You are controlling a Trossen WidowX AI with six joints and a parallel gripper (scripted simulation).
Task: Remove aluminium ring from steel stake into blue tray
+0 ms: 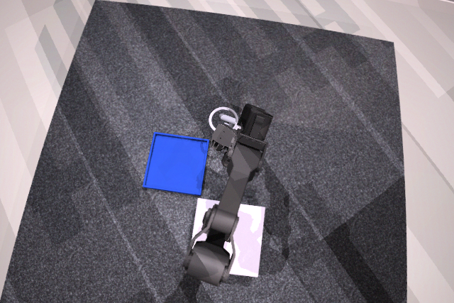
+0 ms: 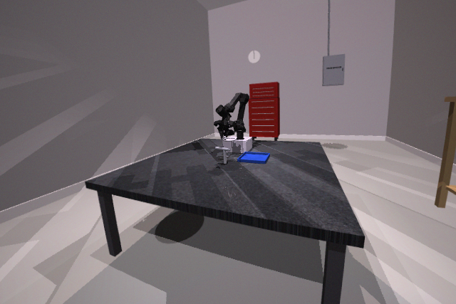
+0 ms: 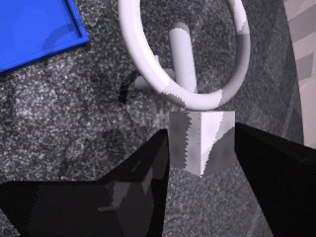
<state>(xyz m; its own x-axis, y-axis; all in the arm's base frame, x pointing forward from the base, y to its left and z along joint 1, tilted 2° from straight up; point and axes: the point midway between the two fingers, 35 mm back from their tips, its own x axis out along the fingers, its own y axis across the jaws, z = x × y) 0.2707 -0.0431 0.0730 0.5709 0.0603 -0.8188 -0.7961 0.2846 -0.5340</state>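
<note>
Now: gripper tip 20 mm short of the aluminium ring and 40 mm to the right of it. The rest, counted from my gripper tip: blue tray 90 mm behind, 200 mm to the left, 150 mm below.
</note>
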